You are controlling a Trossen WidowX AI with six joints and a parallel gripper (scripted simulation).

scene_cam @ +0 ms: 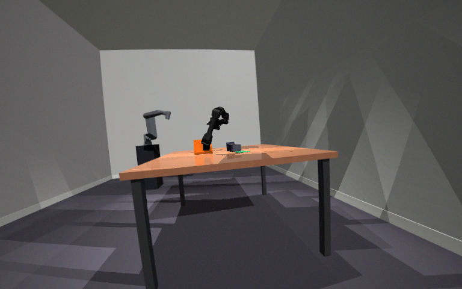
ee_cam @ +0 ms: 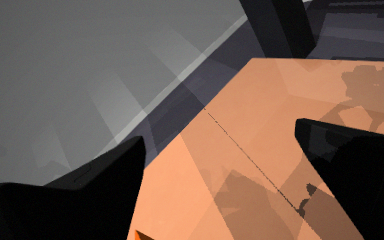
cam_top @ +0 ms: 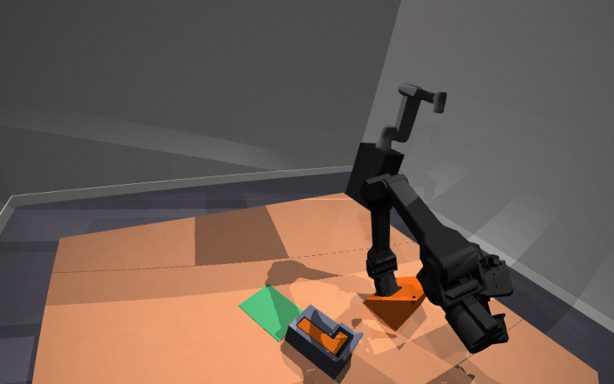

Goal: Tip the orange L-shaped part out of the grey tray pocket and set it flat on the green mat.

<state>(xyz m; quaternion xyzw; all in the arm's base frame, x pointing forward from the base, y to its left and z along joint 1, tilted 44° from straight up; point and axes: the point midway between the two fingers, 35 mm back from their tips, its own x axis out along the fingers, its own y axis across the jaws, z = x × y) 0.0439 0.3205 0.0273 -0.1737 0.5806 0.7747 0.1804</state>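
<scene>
The orange l-shaped part lies 240 mm ahead of my gripper tip, 200 mm to the right of it and 230 mm below it. From my gripper tip the other things lie so: green mat: 290 mm ahead, 360 mm to the right, 300 mm below.
</scene>
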